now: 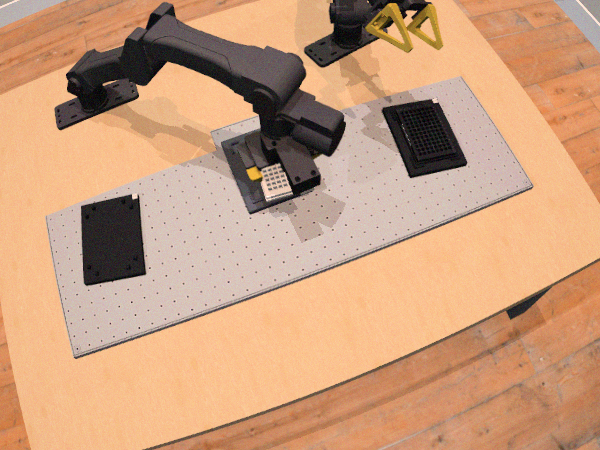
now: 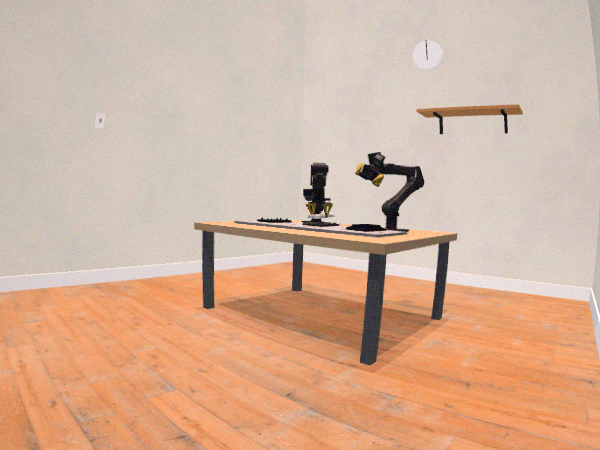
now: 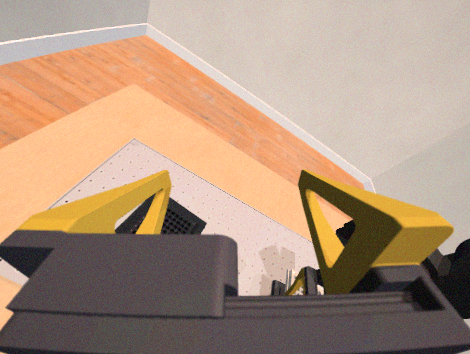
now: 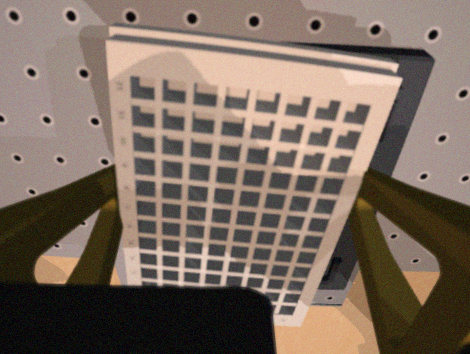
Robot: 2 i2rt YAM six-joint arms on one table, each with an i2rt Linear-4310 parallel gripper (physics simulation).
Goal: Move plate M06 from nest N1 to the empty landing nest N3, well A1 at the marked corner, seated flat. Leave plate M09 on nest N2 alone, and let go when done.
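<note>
My right gripper [image 1: 276, 176] [image 2: 319, 209] [image 4: 236, 177] is shut on the white well plate M06 [image 1: 277, 183] [image 4: 240, 182], with a yellow finger on each long side. It holds the plate low over the grey landing nest N3 [image 1: 235, 153] [image 4: 388, 147] in the middle of the pegboard. I cannot tell whether the plate touches the nest. The black nest N1 [image 1: 112, 238] at the left is bare. The black plate M09 [image 1: 425, 131] [image 3: 177, 221] sits on nest N2 [image 1: 438, 167] at the right. My left gripper [image 1: 409, 27] [image 2: 370, 174] [image 3: 234, 177] is open and empty, raised near its base.
The grey pegboard [image 1: 365, 201] [image 3: 226, 214] runs across the wooden table [image 1: 298, 348] [image 2: 325, 238]. The right arm's links [image 1: 222, 67] reach over the board's back edge and hide most of nest N3. The arm bases stand at the table's back.
</note>
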